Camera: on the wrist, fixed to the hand. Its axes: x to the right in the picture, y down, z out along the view.
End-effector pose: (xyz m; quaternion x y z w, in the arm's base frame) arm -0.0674 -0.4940 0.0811 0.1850 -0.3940 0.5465 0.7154
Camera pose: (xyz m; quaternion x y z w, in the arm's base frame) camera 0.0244 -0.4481 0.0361 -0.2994 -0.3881 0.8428 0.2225
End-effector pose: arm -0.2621 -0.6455 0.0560 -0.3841 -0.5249 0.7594 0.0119
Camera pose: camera -0.2330 -0.5429 0.0902 0.7278 0.2200 -0.4319 0.4852
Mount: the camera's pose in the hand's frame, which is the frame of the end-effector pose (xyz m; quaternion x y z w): 0.0032 -0.0624 -0.0930 -0.1354 0.1295 0.6711 0.7173
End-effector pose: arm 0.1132 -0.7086 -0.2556 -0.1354 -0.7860 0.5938 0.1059
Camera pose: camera 0.1352 -0.6395 -0.1702 0.7159 0.5396 -0.3731 0.2391
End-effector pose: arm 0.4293 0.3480 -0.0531 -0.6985 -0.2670 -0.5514 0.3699
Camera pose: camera 0.3281 0.3089 -0.0251 -0.6589 0.3998 -0.2739 0.5754
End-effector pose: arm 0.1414 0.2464 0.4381 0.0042 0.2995 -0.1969 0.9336
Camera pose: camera 0.0688 0.1994 0.3669 0.1031 0.3596 0.5264 0.7636
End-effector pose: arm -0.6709 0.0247 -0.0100 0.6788 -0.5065 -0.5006 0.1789
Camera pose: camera -0.5591 0.0237 -0.0180 0.1876 -0.7279 -0.2197 0.6218
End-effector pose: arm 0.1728 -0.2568 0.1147 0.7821 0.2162 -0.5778 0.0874
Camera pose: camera 0.2267 -0.1645 0.1482 0.7691 -0.2802 -0.2253 0.5284
